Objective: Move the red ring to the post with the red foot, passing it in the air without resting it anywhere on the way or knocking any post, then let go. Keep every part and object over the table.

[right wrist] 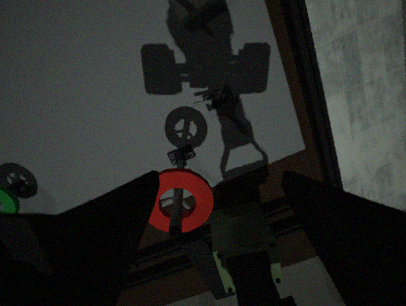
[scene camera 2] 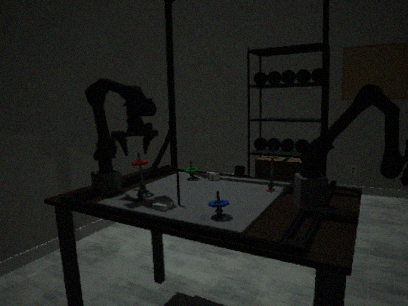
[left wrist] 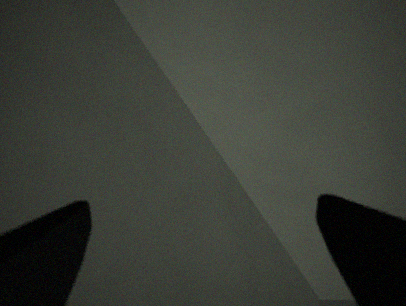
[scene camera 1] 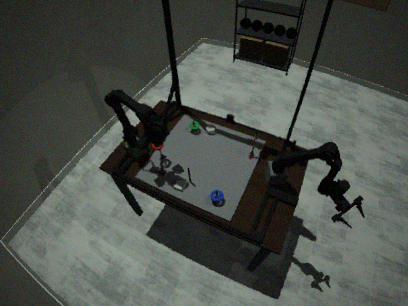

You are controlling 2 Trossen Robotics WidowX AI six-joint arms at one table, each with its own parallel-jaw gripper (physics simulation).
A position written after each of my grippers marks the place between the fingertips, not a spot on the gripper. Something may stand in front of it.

I see my left gripper (left wrist: 205,210), my right gripper (scene camera 2: 136,154) and a red ring (right wrist: 187,179).
My right gripper also shows in the right wrist view (right wrist: 220,177). The left wrist view misses the red ring: it is out of frame.
